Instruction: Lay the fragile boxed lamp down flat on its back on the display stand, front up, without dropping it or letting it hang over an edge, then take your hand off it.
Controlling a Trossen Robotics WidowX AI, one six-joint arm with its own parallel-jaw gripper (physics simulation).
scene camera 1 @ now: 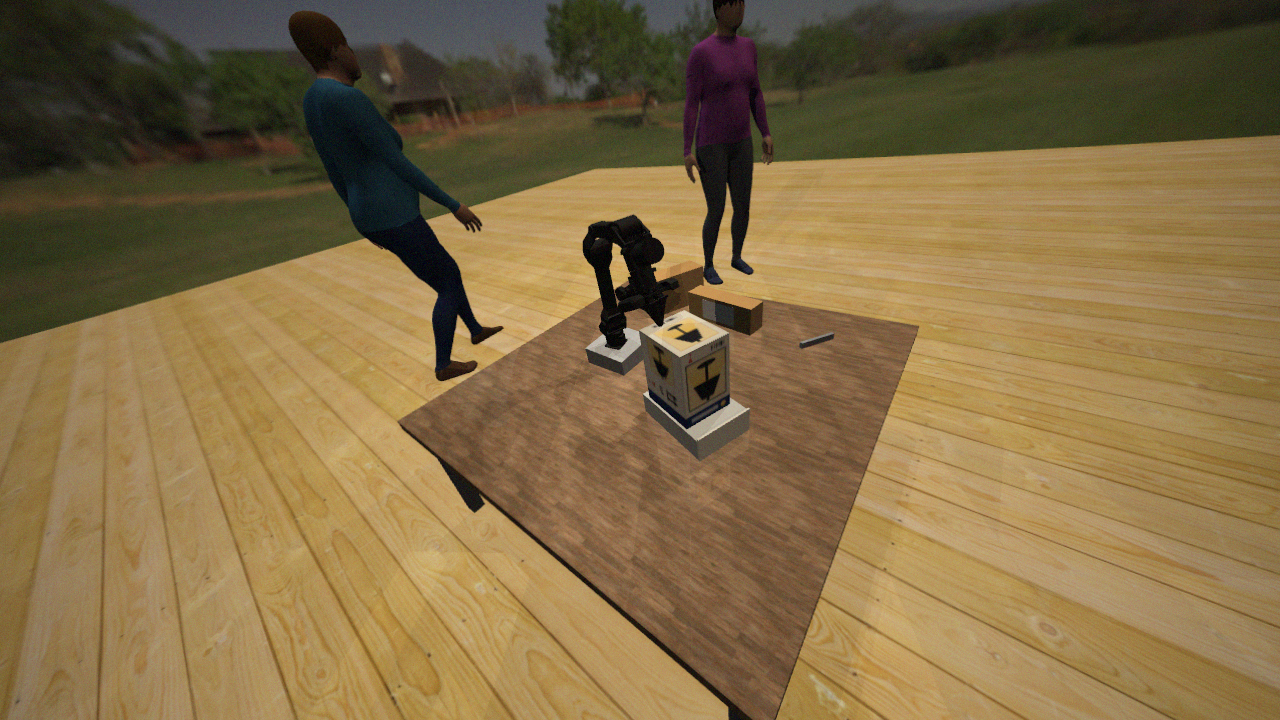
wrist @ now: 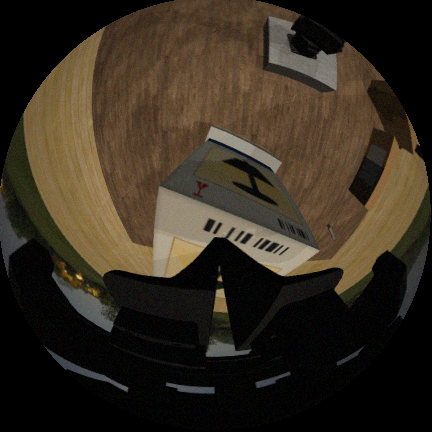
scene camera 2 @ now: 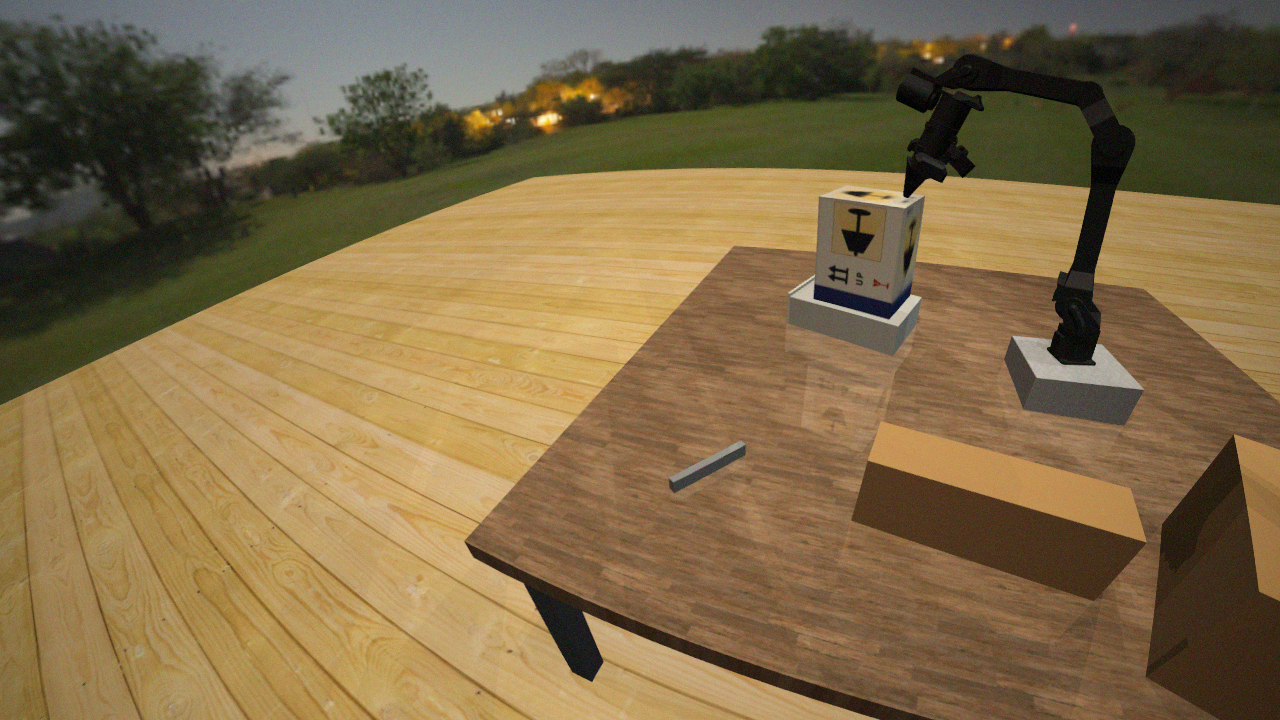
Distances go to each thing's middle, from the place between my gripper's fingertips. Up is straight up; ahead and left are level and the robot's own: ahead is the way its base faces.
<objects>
Right now the boxed lamp (scene camera 2: pixel 867 239) is 6 cm ahead of my hand, 1 cm to the right of it and 12 cm below it. Also, from my hand: display stand (scene camera 2: pixel 883 335) 8 cm ahead, 1 cm to the right, 26 cm below; then small grey bar (scene camera 2: pixel 730 454) 33 cm ahead, 50 cm to the left, 29 cm below.
</objects>
